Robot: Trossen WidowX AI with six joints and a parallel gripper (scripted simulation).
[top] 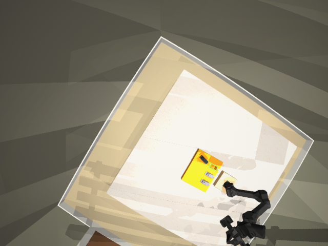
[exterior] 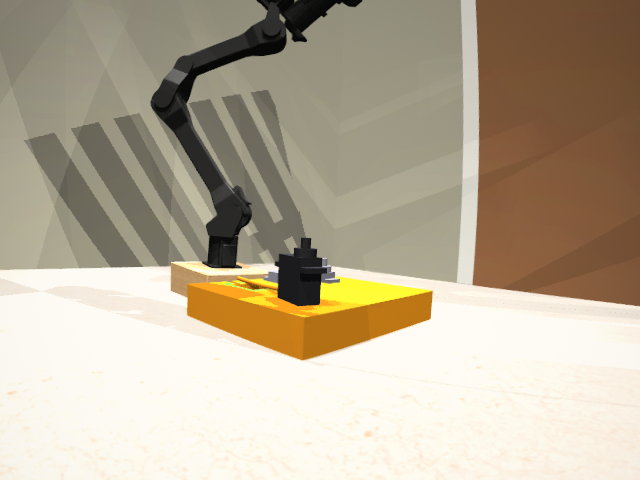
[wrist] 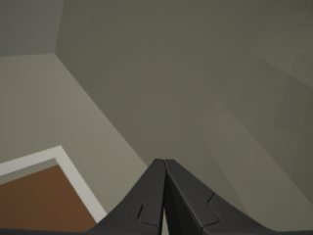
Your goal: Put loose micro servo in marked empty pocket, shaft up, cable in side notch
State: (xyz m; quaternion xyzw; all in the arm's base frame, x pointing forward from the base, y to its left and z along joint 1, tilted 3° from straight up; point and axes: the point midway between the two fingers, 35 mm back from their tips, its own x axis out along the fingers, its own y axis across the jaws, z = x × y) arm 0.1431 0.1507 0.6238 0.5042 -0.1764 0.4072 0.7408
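Now: the yellow-orange deck 100 mm ahead of my gripper tip, 110 mm to the right of it and 670 mm below it.
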